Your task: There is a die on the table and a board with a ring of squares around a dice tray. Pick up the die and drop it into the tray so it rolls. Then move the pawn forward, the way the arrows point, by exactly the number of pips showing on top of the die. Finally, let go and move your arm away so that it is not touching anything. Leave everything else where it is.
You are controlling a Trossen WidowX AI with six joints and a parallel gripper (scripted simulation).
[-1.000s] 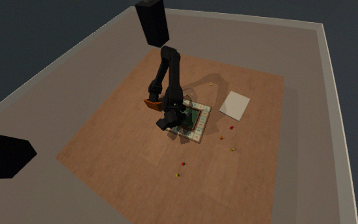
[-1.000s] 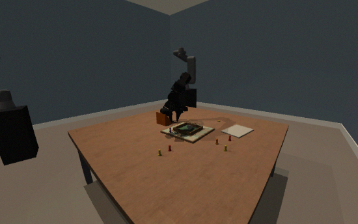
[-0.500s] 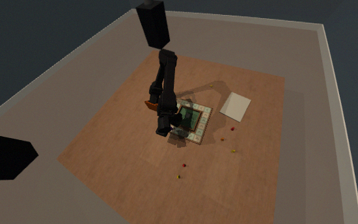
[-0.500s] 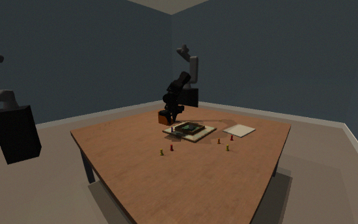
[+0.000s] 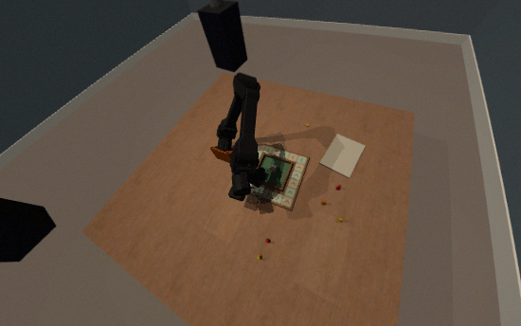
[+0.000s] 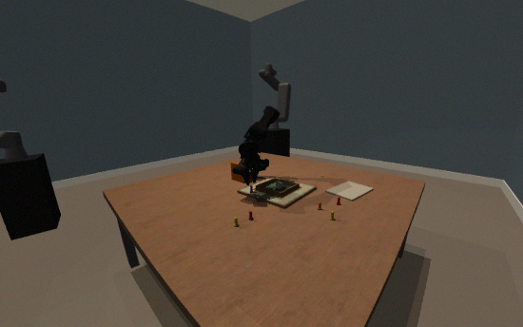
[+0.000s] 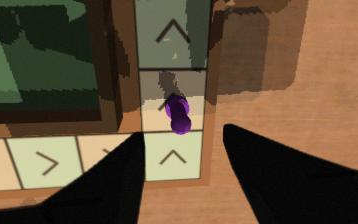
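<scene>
Right now my gripper tip is 30 mm above the purple pawn. Also, from my gripper tip: white sheet (310 mm ahead, 380 mm to the left, 50 mm below); grey die (50 mm ahead, 140 mm to the left, 30 mm below); green dice tray (50 mm ahead, 120 mm to the left, 50 mm below).
</scene>
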